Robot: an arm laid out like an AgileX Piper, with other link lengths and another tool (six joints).
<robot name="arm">
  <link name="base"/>
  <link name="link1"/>
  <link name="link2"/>
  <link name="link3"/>
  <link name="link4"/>
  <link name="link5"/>
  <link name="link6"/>
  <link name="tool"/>
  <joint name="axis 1" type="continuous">
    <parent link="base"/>
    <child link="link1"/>
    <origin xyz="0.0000 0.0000 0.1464"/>
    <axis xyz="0 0 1"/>
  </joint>
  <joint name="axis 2" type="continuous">
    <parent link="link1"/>
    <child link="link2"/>
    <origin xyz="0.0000 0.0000 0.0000" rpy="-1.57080 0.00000 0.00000"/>
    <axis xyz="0 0 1"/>
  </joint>
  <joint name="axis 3" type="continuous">
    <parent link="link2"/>
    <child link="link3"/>
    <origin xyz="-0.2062 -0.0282 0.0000"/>
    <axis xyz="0 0 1"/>
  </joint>
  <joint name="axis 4" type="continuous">
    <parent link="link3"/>
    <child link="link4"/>
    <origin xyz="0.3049 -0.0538 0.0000" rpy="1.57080 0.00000 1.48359"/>
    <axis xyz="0 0 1"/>
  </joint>
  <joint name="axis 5" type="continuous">
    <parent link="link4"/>
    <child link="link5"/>
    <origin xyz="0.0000 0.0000 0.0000" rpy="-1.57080 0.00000 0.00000"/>
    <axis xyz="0 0 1"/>
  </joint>
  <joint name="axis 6" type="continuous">
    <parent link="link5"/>
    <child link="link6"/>
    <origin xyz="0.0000 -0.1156 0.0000" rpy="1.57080 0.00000 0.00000"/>
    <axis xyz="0 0 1"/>
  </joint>
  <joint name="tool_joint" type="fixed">
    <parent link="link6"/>
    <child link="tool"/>
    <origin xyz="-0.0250 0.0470 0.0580" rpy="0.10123 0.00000 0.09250"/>
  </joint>
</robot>
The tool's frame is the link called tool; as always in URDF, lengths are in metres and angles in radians. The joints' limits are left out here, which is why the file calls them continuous.
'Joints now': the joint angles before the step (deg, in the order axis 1, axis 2, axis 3, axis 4, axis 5, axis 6). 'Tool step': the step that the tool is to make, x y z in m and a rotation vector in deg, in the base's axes. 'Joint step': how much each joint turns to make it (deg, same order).
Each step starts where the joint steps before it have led.
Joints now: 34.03, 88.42, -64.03, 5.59, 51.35, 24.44
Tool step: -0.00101, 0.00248, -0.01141, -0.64, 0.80, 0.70
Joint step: 0.29, 1.70, 0.00, 0.12, -0.64, -0.54
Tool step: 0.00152, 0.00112, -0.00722, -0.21, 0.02, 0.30
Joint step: 0.00, 1.21, 0.00, 0.01, -1.04, -0.42
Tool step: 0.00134, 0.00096, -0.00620, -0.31, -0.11, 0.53
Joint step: 0.00, 1.10, -0.09, -0.11, -0.88, -0.60
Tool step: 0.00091, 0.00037, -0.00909, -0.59, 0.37, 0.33
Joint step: 0.00, 1.47, -0.13, -0.16, -0.68, -0.34
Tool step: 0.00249, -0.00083, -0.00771, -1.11, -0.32, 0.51
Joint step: 0.00, 1.37, -0.33, -1.16, -0.67, -0.07
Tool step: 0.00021, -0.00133, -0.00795, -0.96, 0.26, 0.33
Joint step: 0.00, 1.07, 0.00, -0.70, -0.31, -0.05
